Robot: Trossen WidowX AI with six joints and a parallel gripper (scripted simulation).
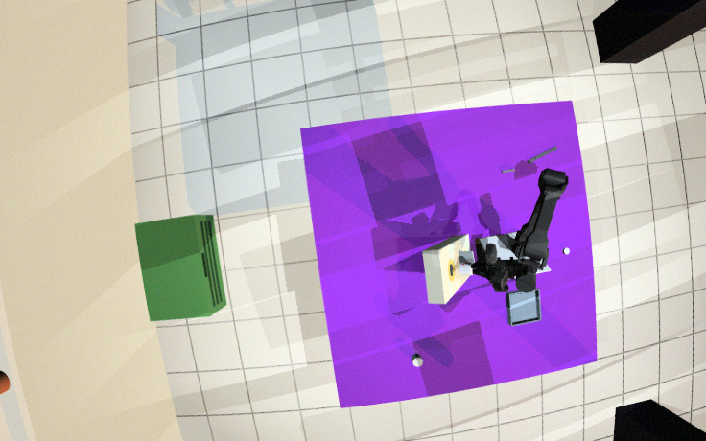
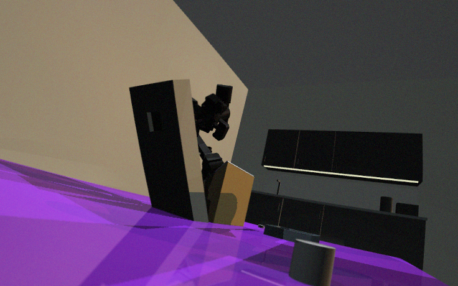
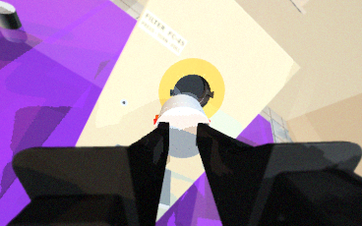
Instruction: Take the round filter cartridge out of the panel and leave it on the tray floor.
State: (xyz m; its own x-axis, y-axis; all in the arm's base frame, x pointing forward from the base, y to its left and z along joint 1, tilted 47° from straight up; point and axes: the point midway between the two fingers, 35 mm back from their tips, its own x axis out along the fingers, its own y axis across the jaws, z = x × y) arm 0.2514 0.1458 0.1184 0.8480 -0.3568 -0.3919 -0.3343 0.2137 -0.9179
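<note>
Now: gripper tip 100 mm above the beige service panel and 30 mm short of it. From my gripper tip the other things lie so: round white filter cartridge 10 mm below, 10 mm ahead; then blue-grey square tray 350 mm behind, 260 mm to the left, 260 mm below.
</note>
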